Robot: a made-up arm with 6 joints.
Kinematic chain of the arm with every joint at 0, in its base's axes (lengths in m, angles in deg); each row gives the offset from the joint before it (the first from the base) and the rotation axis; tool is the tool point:
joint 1: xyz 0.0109 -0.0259 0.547 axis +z
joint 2: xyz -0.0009 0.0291 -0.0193 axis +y
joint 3: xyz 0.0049 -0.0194 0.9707 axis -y
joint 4: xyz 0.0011 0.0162 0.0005 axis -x
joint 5: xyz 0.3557 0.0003 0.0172 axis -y
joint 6: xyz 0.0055 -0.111 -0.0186 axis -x
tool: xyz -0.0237 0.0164 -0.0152
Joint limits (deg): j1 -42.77..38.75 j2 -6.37..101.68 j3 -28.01..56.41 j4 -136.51..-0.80 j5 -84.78..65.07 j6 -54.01..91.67
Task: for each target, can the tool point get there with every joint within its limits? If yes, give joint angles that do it. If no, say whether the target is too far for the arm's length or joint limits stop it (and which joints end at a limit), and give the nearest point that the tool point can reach.
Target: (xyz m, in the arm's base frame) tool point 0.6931 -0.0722 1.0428
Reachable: yes | joints 0.47 33.47 -21.25 -44.71 -60.15 -9.68
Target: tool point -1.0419 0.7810 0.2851
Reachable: no: joint limits stop it (at a limit: joint 1, joint 2, joint 3, joint 4, joint 5, joint 6) | nearest point 0.4359 0.4782 0.0824 | short by 1.522 m
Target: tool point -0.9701 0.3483 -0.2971
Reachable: no: joint limits stop it (at a limit: joint 1, joint 2, joint 3, joint 5, joint 6) | nearest point 0.4354 0.4727 0.0856 | short by 1.462 m
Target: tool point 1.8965 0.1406 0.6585
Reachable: no: too far | nearest point 1.3084 0.0887 0.6177 | short by 0.592 m
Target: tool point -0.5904 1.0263 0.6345
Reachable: no: joint limits stop it (at a limit: joint 1, joint 3, joint 4, joint 6) | nearest point 0.4670 0.5095 0.9154 | short by 1.210 m
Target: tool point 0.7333 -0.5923 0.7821
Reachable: yes | joints -33.74 55.17 -11.90 -14.44 -59.79 1.63
